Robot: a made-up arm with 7 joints.
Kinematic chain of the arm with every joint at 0, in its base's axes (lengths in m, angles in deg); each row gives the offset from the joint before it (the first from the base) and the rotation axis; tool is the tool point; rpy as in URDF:
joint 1: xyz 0 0 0.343 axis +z
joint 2: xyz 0 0 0 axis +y
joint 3: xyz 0 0 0.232 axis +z
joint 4: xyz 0.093 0 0 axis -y
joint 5: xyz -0.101 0 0.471 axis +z
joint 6: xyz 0 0 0 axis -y
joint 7: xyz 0.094 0 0 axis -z
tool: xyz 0 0 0 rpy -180 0 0
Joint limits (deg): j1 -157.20..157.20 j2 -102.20..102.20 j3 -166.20..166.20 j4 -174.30..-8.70 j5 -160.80..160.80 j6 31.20..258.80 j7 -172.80..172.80
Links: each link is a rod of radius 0.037 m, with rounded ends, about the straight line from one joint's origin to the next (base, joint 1, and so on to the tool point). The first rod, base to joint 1, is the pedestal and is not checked.
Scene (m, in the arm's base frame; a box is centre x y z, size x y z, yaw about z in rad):
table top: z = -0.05
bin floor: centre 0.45 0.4 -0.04 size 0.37 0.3 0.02 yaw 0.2
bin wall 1: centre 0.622 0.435 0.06 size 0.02 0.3 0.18 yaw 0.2
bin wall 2: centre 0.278 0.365 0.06 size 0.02 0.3 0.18 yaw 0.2
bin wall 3: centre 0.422 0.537 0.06 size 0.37 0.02 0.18 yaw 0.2
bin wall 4: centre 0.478 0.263 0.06 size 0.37 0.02 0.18 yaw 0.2
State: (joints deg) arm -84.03 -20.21 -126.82 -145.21 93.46 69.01 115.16
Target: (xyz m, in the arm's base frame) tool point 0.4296 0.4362 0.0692
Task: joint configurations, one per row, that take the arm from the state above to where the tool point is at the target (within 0.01 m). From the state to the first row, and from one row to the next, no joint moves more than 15 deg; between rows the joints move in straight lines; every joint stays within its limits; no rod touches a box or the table.
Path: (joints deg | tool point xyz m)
1: -97.37 -16.76 -134.58 -141.16 93.54 70.89 115.16 | -0.3543 0.3394 0.1096
2: -110.70 -13.32 -142.35 -137.11 93.62 72.76 115.16 | -0.1998 0.4839 0.1406
3: -124.04 -9.87 -150.11 -133.06 93.70 74.64 115.16 | 0.0054 0.5569 0.1845
4: -137.38 -6.43 -157.88 -129.01 93.78 76.51 115.16 | 0.2279 0.5415 0.2401
5: -150.71 -2.98 -165.64 -124.97 93.86 78.39 115.16 | 0.4295 0.4362 0.3055
6: -150.73 -14.24 -165.83 -120.08 94.24 79.31 115.16 | 0.4386 0.4425 0.2303
7: -150.74 -25.49 -166.01 -115.19 94.62 80.24 115.16 | 0.4389 0.4427 0.1511
8: -150.76 -36.74 -166.20 -110.30 95.00 81.16 115.16 | 0.4296 0.4362 0.0692

